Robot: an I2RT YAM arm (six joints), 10 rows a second.
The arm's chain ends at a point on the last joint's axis. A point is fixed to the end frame.
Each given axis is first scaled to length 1.
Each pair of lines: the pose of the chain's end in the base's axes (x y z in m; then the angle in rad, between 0 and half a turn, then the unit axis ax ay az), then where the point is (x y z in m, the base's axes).
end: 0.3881 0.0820 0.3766 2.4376 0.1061 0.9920 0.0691
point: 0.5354 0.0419 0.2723
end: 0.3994 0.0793 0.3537 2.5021 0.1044 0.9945 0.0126
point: 0.5371 0.0249 0.2430
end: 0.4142 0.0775 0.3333 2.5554 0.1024 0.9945 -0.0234
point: 0.5442 0.0139 0.2182
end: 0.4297 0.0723 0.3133 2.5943 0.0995 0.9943 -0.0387
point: 0.5545 0.0052 0.1946
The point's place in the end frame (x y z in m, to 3 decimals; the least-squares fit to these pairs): -0.053 -0.038 0.173
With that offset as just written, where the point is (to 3 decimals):
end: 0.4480 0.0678 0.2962 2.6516 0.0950 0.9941 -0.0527
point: 0.565 -0.002 0.172
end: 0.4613 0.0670 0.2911 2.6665 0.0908 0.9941 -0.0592
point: 0.577 -0.004 0.166
